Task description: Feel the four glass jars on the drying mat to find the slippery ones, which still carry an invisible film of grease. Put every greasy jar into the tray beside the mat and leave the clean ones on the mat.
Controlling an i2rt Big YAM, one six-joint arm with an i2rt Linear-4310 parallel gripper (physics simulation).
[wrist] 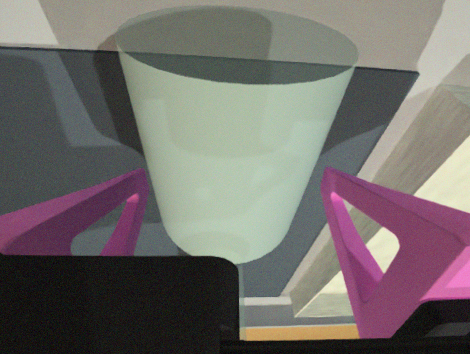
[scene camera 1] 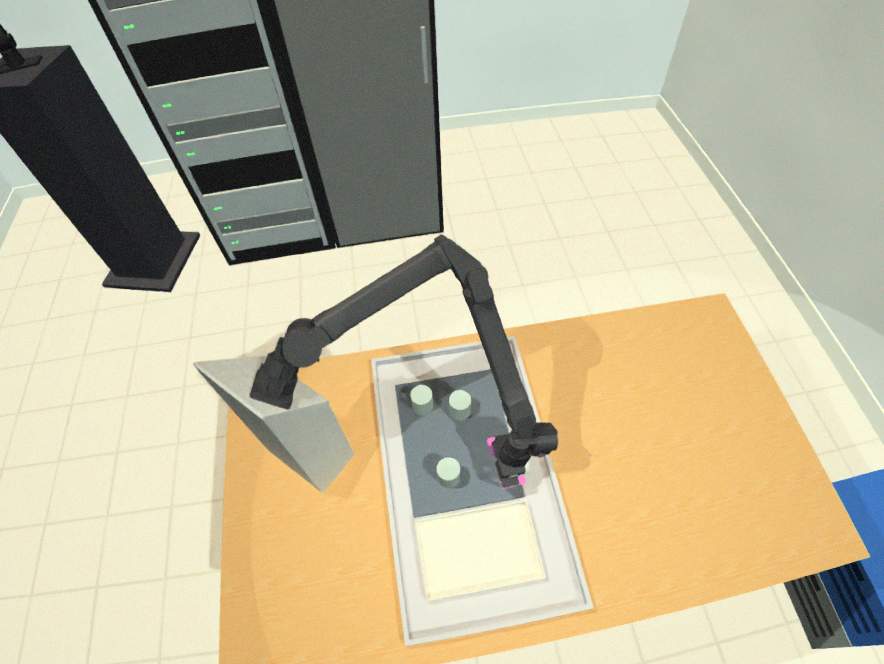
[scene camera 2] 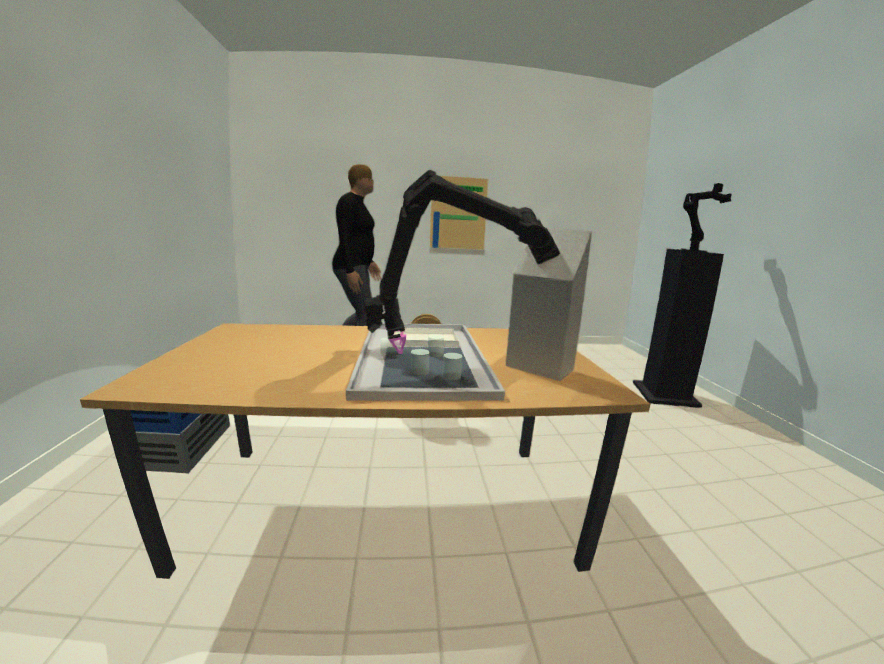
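Seen in the pictures: gripper, fingertip midpoint: [wrist: 234,177] [scene camera 1: 499,471] [scene camera 2: 400,349]; arm's base, link origin: [scene camera 1: 271,391] [scene camera 2: 543,248].
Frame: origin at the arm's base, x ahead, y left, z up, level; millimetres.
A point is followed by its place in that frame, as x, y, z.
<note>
My gripper [scene camera 1: 507,463] {515, 22, -421} [scene camera 2: 398,344] {515, 22, -421} [wrist: 234,177] {515, 22, -421} is open, with its pink fingertips on either side of one greenish glass jar [wrist: 235,130] {576, 46, -374} near the right edge of the dark mat [scene camera 1: 428,457] {312, 46, -436} [wrist: 30,110] {513, 125, -436}. Gaps show between jar and fingertips. This jar appears to lie on its side, one end reaching past the mat's edge; the gripper mostly hides it in scene camera 1. Three jars stand upright on the mat: one far left [scene camera 1: 421,400] {277, 187, -361} [scene camera 2: 452,365] {268, 237, -385}, one beside it [scene camera 1: 460,405] {389, 183, -362} [scene camera 2: 420,362] {378, 230, -389}, and one nearer the tray [scene camera 1: 448,471] [scene camera 2: 436,345]. The cream tray [scene camera 1: 482,550] {485, -192, -437} holds no jar.
A large grey rimmed base [scene camera 1: 495,619] {530, -354, -439} surrounds the mat and tray on the wooden table [scene camera 1: 664,428] {996, 202, -440} [scene camera 2: 285,357] {916, 208, -441}. The tray's raised wall shows at the right in the wrist view. The arm's grey pedestal [scene camera 1: 314,435] {65, -30, -154} [scene camera 2: 539,321] {-5, 87, -246} stands beside this base. A person [scene camera 2: 355,228] is behind the table.
</note>
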